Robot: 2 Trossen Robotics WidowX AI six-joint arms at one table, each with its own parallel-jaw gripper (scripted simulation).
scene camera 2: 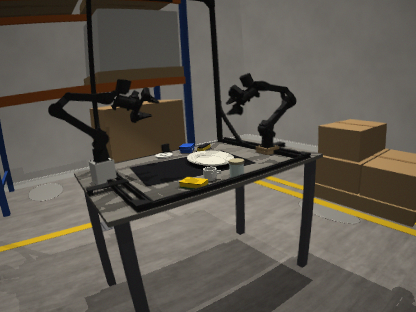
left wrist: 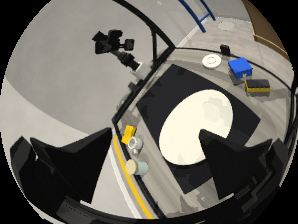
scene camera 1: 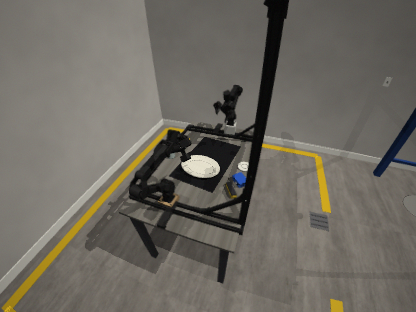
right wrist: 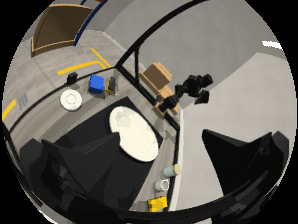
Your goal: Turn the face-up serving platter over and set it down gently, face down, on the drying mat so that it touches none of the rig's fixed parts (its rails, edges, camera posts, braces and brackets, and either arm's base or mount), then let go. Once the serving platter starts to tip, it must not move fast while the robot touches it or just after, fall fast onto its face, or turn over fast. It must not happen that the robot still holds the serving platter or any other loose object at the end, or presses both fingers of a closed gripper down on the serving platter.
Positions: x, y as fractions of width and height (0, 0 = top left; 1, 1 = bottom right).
Observation:
In view: my left gripper (left wrist: 0.53, 0.60), my right gripper (right wrist: 0.55, 0.60), a white serving platter (left wrist: 0.70, 0.49) and a black drying mat (scene camera 1: 0.54, 0.49).
The white serving platter is seen too in the right wrist view (right wrist: 0.46, 0.62). The black drying mat also shows in scene camera 2 (scene camera 2: 0.38, 0.56), in the left wrist view (left wrist: 0.59, 0.38) and in the right wrist view (right wrist: 0.43, 0.79).

